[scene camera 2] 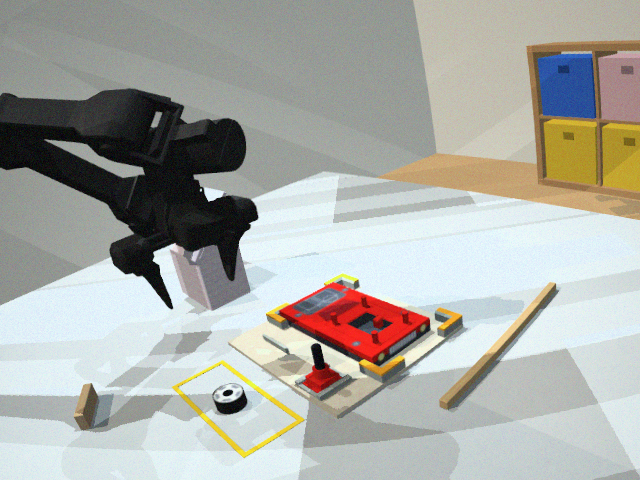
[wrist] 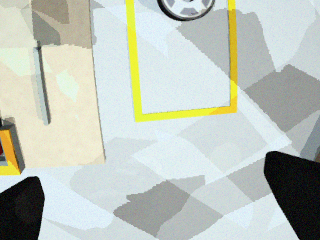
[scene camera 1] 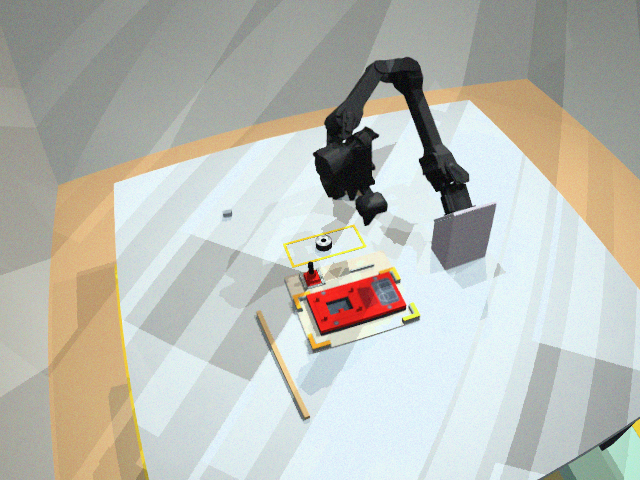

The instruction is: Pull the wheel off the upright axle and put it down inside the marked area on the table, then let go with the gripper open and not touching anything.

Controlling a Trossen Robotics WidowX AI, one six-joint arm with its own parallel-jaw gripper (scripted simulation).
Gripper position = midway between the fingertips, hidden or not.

Observation:
The gripper point(scene camera 2: 201, 294) is open, holding nothing. Further things: a red fixture plate point(scene camera 2: 335, 315), a long wooden strip point(scene camera 2: 460, 387) and a small wooden block point(scene camera 2: 83, 415).
The red fixture plate is seen too in scene camera 1 point(scene camera 1: 353, 304). The gripper shows as well in the wrist view point(wrist: 155, 178) and in scene camera 1 point(scene camera 1: 359, 212). The wrist view does not show the long wooden strip: it is out of frame.

